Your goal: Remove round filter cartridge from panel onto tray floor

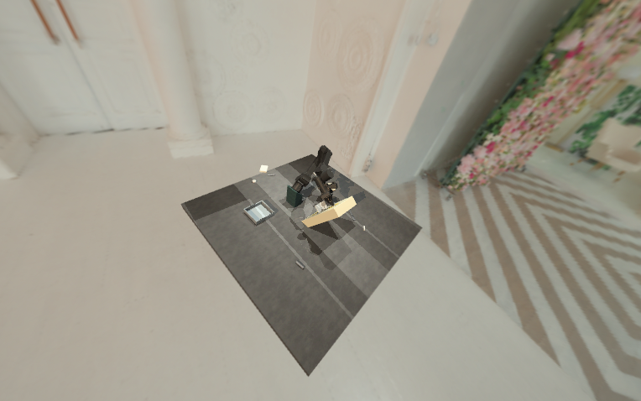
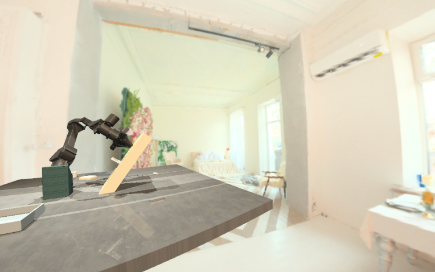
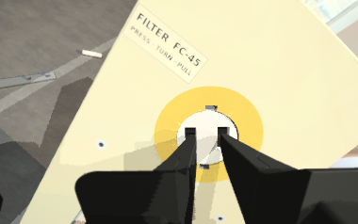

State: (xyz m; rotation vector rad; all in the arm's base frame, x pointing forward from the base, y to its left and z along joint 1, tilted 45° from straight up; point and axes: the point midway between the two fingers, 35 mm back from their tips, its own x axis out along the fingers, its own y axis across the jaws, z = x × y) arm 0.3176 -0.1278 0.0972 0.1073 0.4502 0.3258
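Right now my gripper tip is 1 cm short of the round filter cartridge and 1 cm above it. Also, from my gripper tip: beige service panel (9 cm below, 3 cm behind); tray (43 cm behind, 25 cm to the right, 23 cm below).
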